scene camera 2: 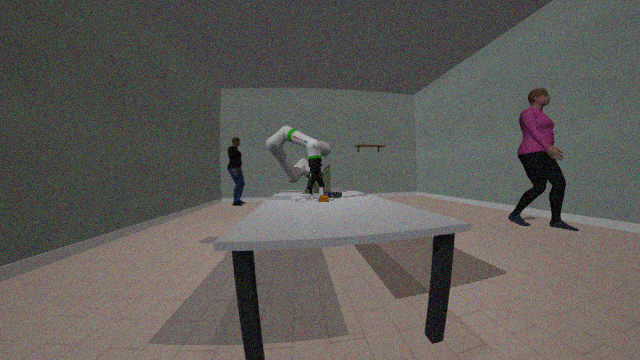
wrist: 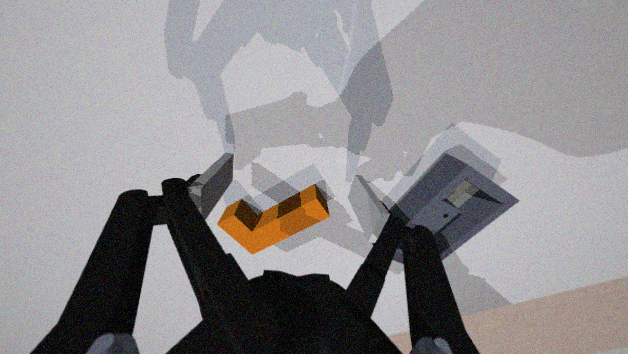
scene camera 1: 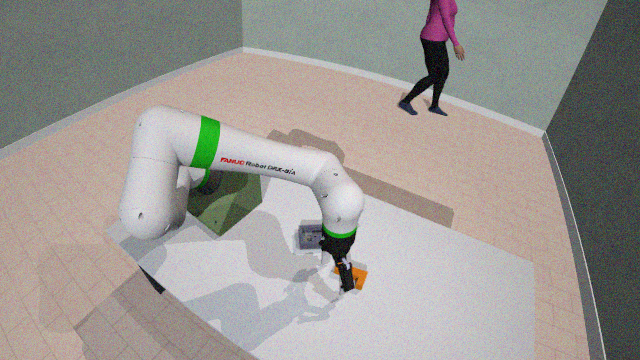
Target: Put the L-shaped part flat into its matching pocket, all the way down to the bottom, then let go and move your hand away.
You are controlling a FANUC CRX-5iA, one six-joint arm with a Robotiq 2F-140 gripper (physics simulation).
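Frame: origin at the arm's base, x ahead, y left, z up, level; metres.
Where they show: gripper, fingertip midpoint: (scene camera 2: 316, 197) (wrist: 295, 177) (scene camera 1: 334, 277); arm's base, link origin: (scene camera 1: 208, 176).
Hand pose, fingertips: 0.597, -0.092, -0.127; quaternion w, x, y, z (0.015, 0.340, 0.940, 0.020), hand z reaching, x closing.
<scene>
Each offset is from my fingertips to the centre of the thing, as dx, dy, dz. Level surfaces: height alone.
The orange L-shaped part @(+0.044, +0.029, +0.000) (scene camera 1: 360, 278) (scene camera 2: 324, 198) (wrist: 257, 237) lies on the white table. In the wrist view it is between and below the two spread fingertips, its short leg toward the left finger. My gripper (scene camera 1: 346, 286) (scene camera 2: 315, 192) (wrist: 295, 177) is open, low over the part, and holds nothing. In scene camera 1 the near finger covers some of the part. The dark grey block with the recessed pocket @(-0.124, +0.134, +0.004) (scene camera 1: 310, 246) (scene camera 2: 334, 194) (wrist: 472, 225) sits beside the part, on the right in the wrist view, partly behind the right finger. The pocket's full outline is hidden.
The white table @(dz -0.015) (scene camera 1: 450, 300) (scene camera 2: 330, 225) carries the arm's green angular base (scene camera 1: 237, 202). A person in a pink top (scene camera 1: 440, 25) (scene camera 2: 537, 130) is on the floor beyond the table. Another person in black (scene camera 2: 234, 157) stands at the back left.
</scene>
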